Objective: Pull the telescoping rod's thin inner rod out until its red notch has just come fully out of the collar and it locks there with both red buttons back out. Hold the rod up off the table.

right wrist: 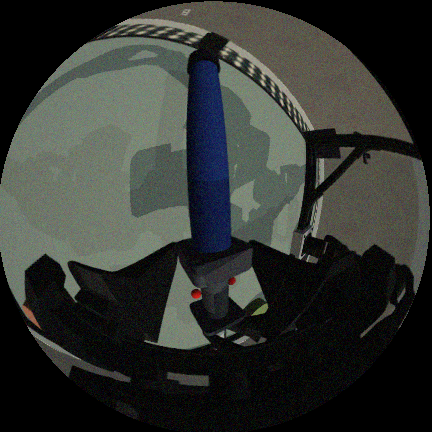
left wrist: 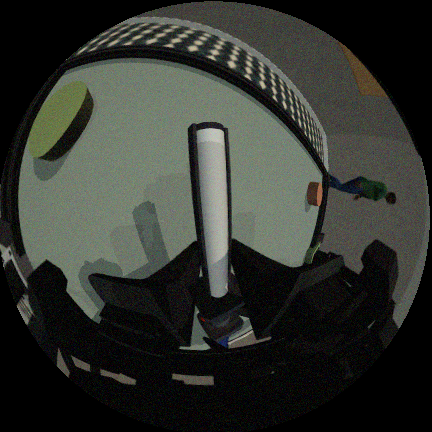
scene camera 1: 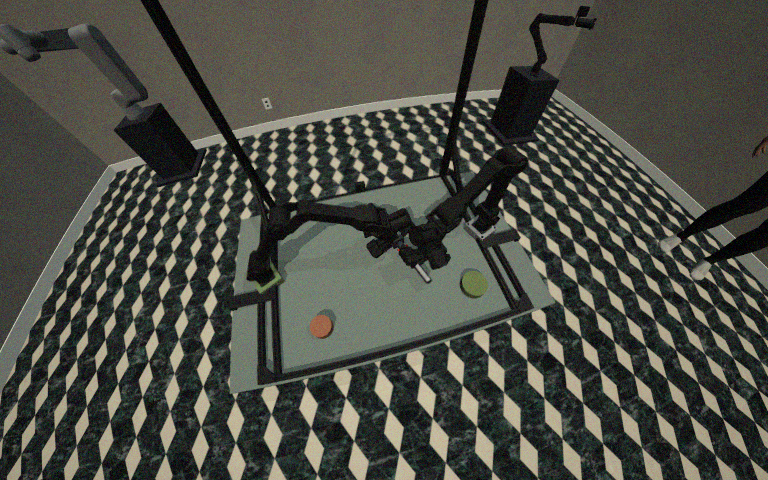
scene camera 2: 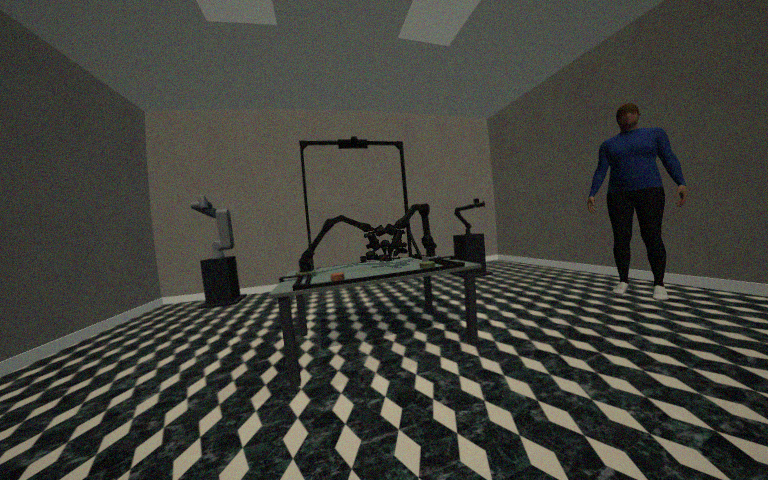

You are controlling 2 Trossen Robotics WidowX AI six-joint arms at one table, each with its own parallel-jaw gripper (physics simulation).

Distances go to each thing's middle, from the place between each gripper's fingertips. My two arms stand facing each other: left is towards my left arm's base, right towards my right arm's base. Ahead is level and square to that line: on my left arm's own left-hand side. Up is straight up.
The thin inner rod (left wrist: 208,149) lies right at my right hand. Also, from my right hand: green disc (left wrist: 64,118) (240 mm ahead, 230 mm to the left, 50 mm below); then telescoping rod (right wrist: 211,256) (10 mm to the right, 10 mm behind).
I see my left gripper 12 cm past the thin inner rod, 3 cm to the left of it and 1 cm below it. The rest, counted from my left hand: green disc (11 cm ahead, 21 cm to the left, 5 cm below); telescoping rod (13 cm behind, 4 cm to the right).
